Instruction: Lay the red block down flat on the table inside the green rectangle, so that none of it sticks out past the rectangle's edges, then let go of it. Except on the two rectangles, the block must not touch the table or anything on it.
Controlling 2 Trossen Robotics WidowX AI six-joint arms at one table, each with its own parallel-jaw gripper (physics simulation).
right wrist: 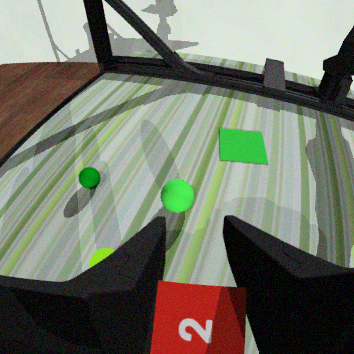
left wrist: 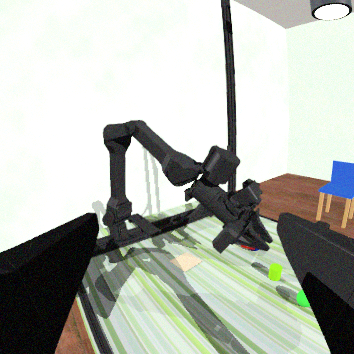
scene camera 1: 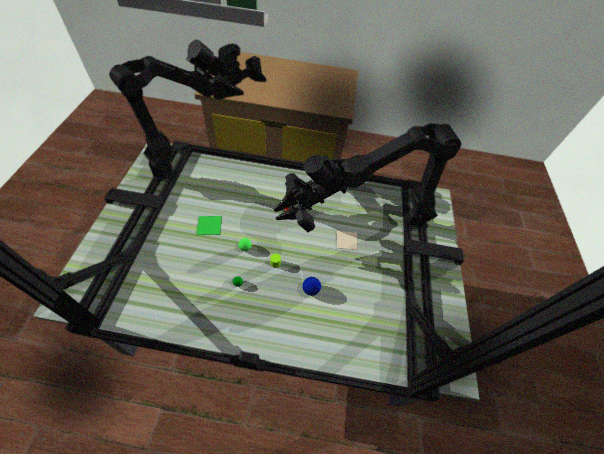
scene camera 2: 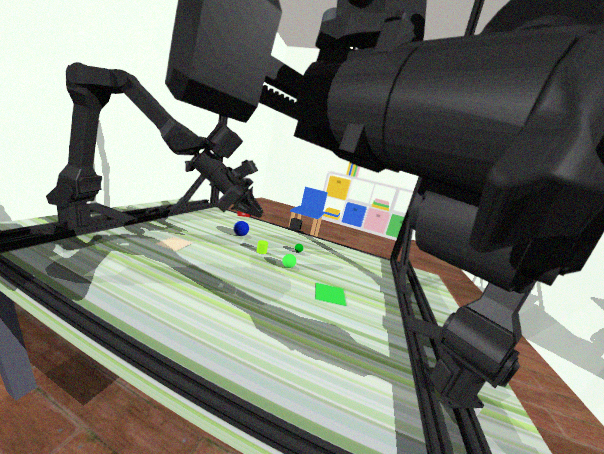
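Pixels of known places: left gripper, fingertip midpoint: [left wrist: 189, 222] [scene camera 1: 255, 86] [scene camera 2: 266, 100]; right gripper, fingertip midpoint: [right wrist: 194, 224] [left wrist: 269, 245] [scene camera 1: 275, 214] [scene camera 2: 262, 214]; left arm's base, origin of the base link: [right wrist: 329, 95] [scene camera 1: 162, 172] [scene camera 2: 451, 387]; right arm's base, origin of the base link: [left wrist: 118, 236] [scene camera 1: 416, 220] [scene camera 2: 74, 223].
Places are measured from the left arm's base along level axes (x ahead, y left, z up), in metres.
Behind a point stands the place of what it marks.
The red block [scene camera 1: 286, 210] @[x 0.387, y -0.351, z 0.135 m] [scene camera 2: 244, 214] @[x 0.398, y -0.340, z 0.121 m] [left wrist: 247, 246] @[x 0.399, y -0.341, z 0.119 m] [right wrist: 185, 315] @[x 0.394, y -0.360, z 0.136 m] is held above the table; a white "2" shows on it in the right wrist view. My right gripper [scene camera 1: 278, 214] @[x 0.354, y -0.354, z 0.125 m] [right wrist: 194, 224] @[x 0.354, y -0.354, z 0.125 m] is shut on it, and the fingers hide much of it in the scene views. The green rectangle [scene camera 1: 209, 225] @[x 0.149, y -0.254, z -0.018 m] [scene camera 2: 330, 294] @[x 0.148, y -0.248, z -0.018 m] [right wrist: 243, 146] @[x 0.154, y -0.251, z -0.018 m] lies bare on the table, left of the right gripper in scene camera 1. The pale beige rectangle [scene camera 1: 346, 240] @[x 0.591, y -0.394, z -0.018 m] [scene camera 2: 175, 243] @[x 0.591, y -0.392, z -0.018 m] [left wrist: 186, 261] @[x 0.588, y -0.391, z -0.018 m] is bare too. My left gripper [scene camera 1: 253, 85] @[x 0.350, y -0.022, z 0.332 m] [left wrist: 189, 222] @[x 0.350, y -0.022, z 0.332 m] is open and empty, raised high at the back left in scene camera 1.
A light green ball [scene camera 1: 245, 244] @[x 0.257, y -0.372, z 0.018 m] [scene camera 2: 289, 260] @[x 0.257, y -0.345, z 0.011 m] [right wrist: 177, 196] @[x 0.267, y -0.361, z 0.017 m], a yellow-green cylinder [scene camera 1: 275, 260] @[x 0.339, y -0.444, z 0.015 m] [scene camera 2: 262, 247] @[x 0.340, y -0.419, z 0.004 m] [left wrist: 275, 272] @[x 0.337, y -0.420, z 0.008 m], a dark green ball [scene camera 1: 238, 281] @[x 0.220, y -0.490, z 0.009 m] [scene camera 2: 299, 247] @[x 0.219, y -0.471, z 0.003 m] [right wrist: 89, 177] @[x 0.227, y -0.477, z 0.006 m] and a blue ball [scene camera 1: 311, 286] @[x 0.423, y -0.557, z 0.032 m] [scene camera 2: 241, 228] @[x 0.426, y -0.520, z 0.017 m] stand on the table. Black frame rails border it.
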